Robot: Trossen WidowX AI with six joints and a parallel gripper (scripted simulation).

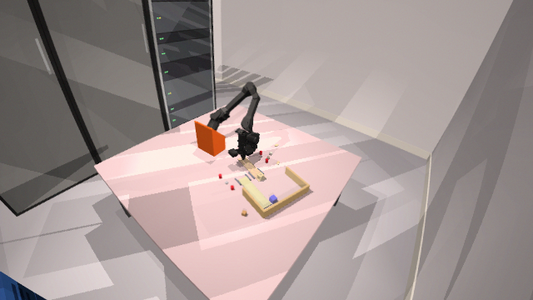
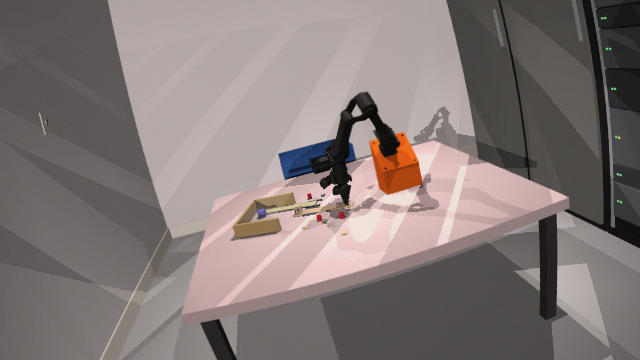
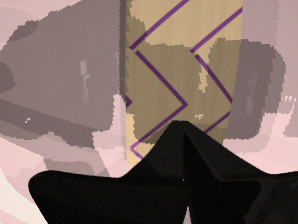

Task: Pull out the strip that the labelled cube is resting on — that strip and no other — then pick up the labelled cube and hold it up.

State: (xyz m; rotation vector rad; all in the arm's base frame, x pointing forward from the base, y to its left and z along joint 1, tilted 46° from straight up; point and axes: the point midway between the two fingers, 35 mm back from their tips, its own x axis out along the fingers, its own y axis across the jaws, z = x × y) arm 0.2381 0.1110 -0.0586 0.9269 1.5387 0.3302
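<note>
My gripper tip is 210 mm short of the olive strip and 190 mm to the left of it. Also, from my gripper tip: tan cube (340 mm to the right, 260 mm ahead, 10 mm above).
</note>
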